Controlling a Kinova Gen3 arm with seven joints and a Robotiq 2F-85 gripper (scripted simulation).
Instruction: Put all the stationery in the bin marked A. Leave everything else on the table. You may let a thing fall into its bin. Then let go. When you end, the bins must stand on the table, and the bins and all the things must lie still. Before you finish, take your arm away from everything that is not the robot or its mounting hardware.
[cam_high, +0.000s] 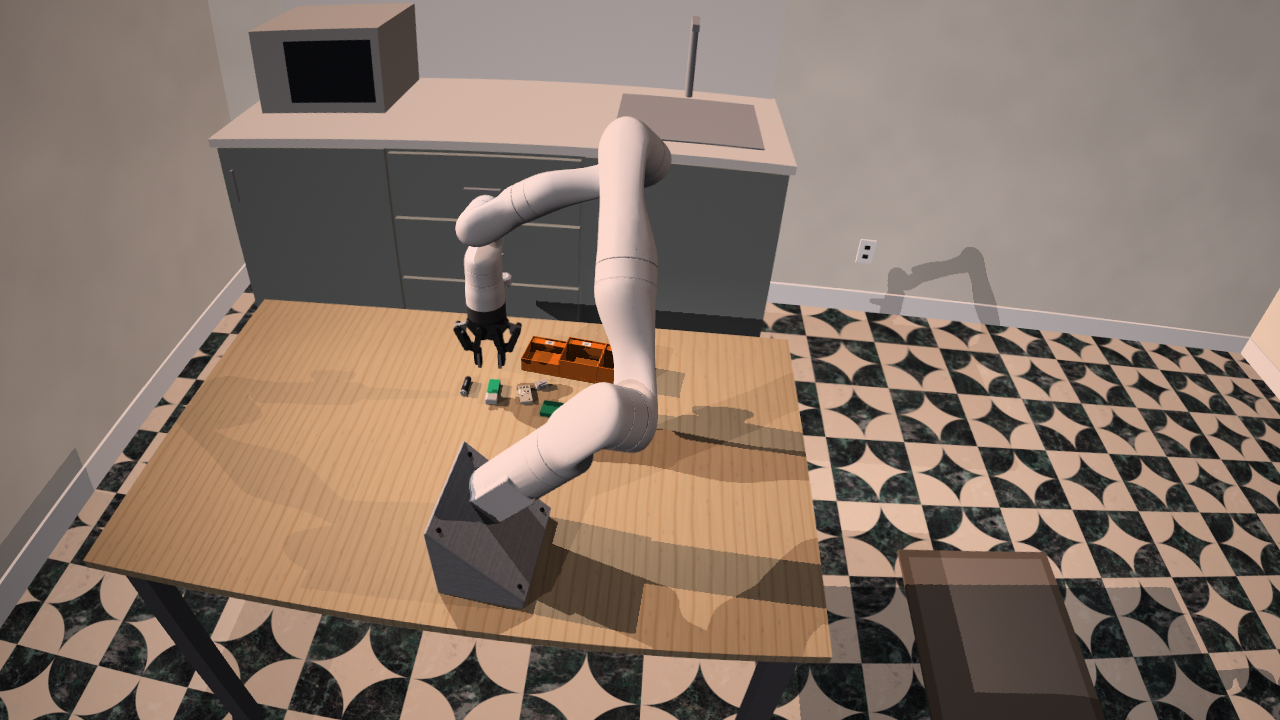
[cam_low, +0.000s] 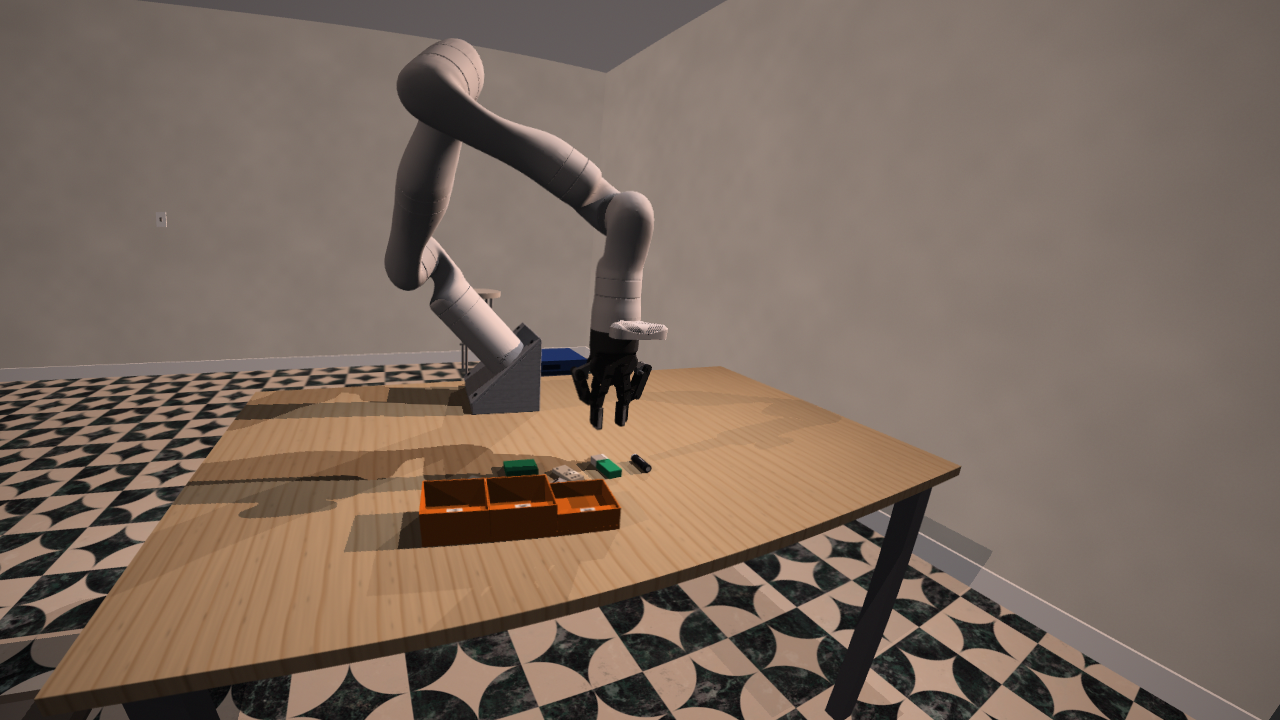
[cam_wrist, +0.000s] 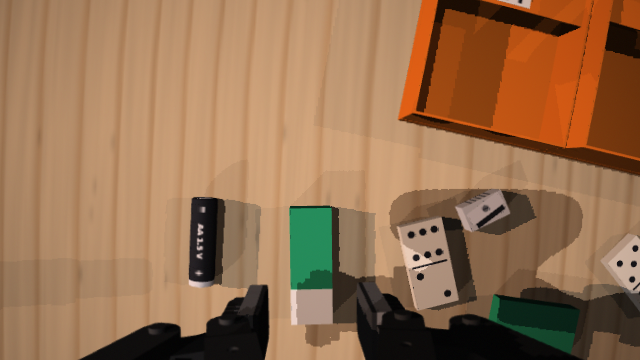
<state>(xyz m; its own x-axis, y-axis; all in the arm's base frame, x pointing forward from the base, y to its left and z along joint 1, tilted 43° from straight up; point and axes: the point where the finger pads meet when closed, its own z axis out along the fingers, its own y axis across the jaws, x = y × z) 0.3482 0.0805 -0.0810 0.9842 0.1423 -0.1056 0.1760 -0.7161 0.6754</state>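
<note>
The green-and-white eraser lies 9 cm below my hand and 1 cm behind it. From my hand the other things lie so: white pencil sharpener (10 cm to the right, 9 cm below, 5 cm ahead); then black AA battery (9 cm below, 6 cm to the left); then green block (14 cm to the right, 9 cm below, 2 cm behind).
</note>
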